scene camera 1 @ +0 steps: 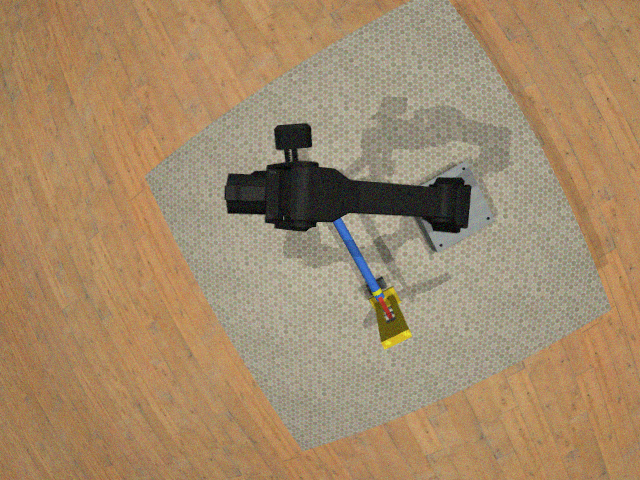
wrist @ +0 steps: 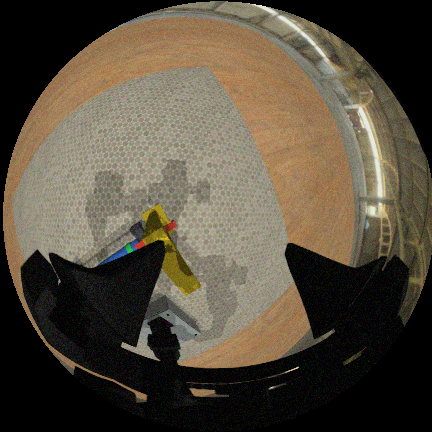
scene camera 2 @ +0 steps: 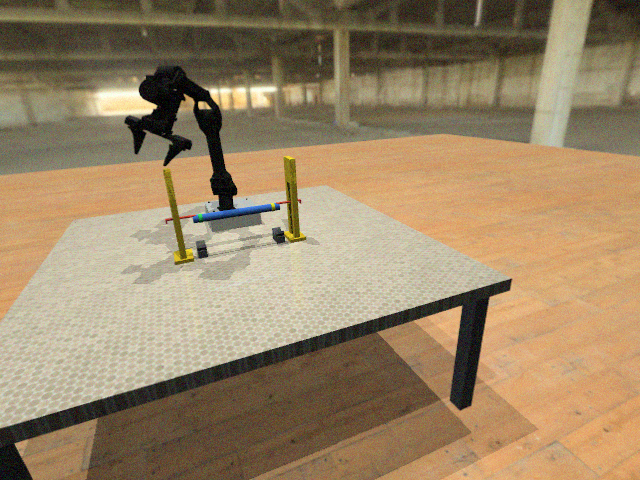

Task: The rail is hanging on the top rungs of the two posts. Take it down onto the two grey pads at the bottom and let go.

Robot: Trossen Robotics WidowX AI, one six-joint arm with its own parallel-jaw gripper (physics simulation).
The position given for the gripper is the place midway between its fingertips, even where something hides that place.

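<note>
Gripper (scene camera 2: pixel 150 160) (scene camera 1: pixel 295 167) (wrist: pixel 227 249) open, holding nothing. Blue rail (scene camera 1: pixel 339 224), visible. Yellow post (scene camera 2: pixel 183 255), visible. Yellow post (scene camera 1: pixel 395 330), visible.
</note>
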